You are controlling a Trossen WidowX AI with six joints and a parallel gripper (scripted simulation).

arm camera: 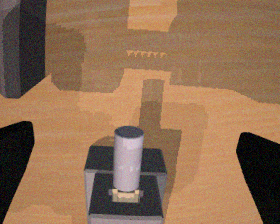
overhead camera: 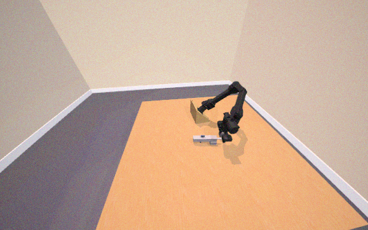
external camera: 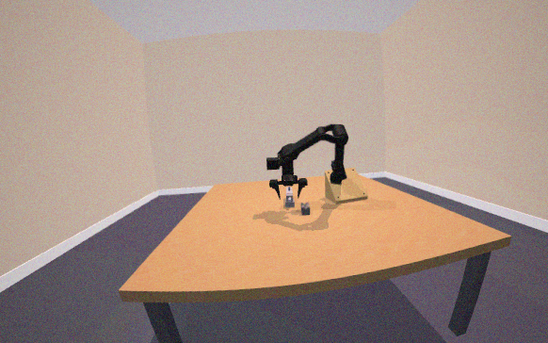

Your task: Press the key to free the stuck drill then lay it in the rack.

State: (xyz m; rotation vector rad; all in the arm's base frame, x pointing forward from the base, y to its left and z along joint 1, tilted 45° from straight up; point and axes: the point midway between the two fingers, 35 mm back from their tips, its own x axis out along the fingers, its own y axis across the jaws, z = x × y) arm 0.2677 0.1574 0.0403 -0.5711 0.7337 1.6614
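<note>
Now: the drill 70 mm to the right of my gripper tip and 10 mm below it. Round my gripper tip: blue key 10 mm behind, 150 mm to the right, 10 mm below; then grey holder block 10 mm behind, 120 mm to the right, 20 mm below; then dark grey rack 80 mm behind, 40 mm to the left, 40 mm below.
</note>
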